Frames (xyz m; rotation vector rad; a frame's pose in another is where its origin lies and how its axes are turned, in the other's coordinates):
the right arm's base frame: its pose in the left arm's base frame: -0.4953 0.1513 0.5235 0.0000 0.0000 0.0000
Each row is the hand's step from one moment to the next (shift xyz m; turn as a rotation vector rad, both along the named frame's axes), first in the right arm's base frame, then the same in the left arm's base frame.
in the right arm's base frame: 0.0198 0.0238 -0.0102 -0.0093 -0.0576 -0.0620
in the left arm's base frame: 0.0198 0.0238 -0.0102 -0.0093 -0.0576 -0.0620
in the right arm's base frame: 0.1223 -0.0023 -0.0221 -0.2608 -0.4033 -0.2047
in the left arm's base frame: 0.1223 -0.0023 -0.0221 -0.2608 -0.4033 -0.2047
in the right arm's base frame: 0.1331 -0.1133 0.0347 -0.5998 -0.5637 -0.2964
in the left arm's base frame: 0.1331 -0.1133 0.0347 -0.5998 -0.5637 -0.2964
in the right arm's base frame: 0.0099 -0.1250 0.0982 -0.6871 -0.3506 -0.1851
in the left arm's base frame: 0.0099 -0.1250 0.0982 -0.6871 -0.3506 -0.1851
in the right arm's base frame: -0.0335 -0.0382 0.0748 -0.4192 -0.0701 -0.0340
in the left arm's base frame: -0.0335 -0.0382 0.0748 -0.4192 -0.0701 -0.0340
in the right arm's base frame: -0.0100 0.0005 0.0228 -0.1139 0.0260 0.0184
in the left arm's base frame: -0.0100 0.0005 0.0228 -0.1139 0.0260 0.0184
